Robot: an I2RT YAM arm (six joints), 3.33 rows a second.
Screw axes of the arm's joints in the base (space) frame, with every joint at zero. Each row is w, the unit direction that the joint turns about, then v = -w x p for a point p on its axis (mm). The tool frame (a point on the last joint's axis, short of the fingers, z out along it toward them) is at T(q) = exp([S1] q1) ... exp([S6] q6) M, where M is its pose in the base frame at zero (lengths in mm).
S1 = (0, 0, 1, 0, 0, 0)
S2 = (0, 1, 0, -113.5, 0, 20)
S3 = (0, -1, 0, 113.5, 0, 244)
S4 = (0, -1, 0, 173.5, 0, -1)
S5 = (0, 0, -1, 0, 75, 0)
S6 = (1, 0, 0, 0, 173.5, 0)
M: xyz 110.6 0 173.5 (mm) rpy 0 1.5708 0 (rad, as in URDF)
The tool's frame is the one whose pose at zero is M.
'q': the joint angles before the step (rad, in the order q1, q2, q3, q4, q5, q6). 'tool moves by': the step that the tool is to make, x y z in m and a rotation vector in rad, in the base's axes. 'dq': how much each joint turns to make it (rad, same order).
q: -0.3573 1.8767 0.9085 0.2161 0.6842 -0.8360
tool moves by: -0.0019 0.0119 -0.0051 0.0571 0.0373 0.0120
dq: 0.0280 -0.0050 0.0001 -0.0917 -0.0182 0.0516
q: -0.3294 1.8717 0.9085 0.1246 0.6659 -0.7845
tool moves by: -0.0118 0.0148 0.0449 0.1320 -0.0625 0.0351
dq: 0.0197 -0.1690 0.0262 -0.2349 -0.1199 0.1010
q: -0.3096 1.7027 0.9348 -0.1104 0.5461 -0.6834
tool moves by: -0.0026 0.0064 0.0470 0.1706 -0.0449 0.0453
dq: 0.0000 -0.0932 0.1242 -0.2636 -0.1663 0.0824
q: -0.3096 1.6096 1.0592 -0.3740 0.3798 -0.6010
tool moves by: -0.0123 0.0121 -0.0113 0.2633 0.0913 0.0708
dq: 0.0000 0.0002 0.0041 -0.1875 -0.2266 0.0592
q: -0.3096 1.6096 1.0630 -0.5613 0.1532 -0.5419
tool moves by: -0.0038 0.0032 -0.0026 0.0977 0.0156 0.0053
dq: -0.0034 0.0002 0.0000 -0.0479 -0.0836 0.0298
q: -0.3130 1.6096 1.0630 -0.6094 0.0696 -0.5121
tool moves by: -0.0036 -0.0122 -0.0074 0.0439 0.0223 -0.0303
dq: -0.0445 0.0230 0.0000 -0.0124 -0.0369 0.0001
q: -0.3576 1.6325 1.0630 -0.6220 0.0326 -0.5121
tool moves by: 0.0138 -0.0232 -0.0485 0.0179 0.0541 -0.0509
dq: -0.0498 0.1721 -0.0001 0.1153 0.0038 -0.0002
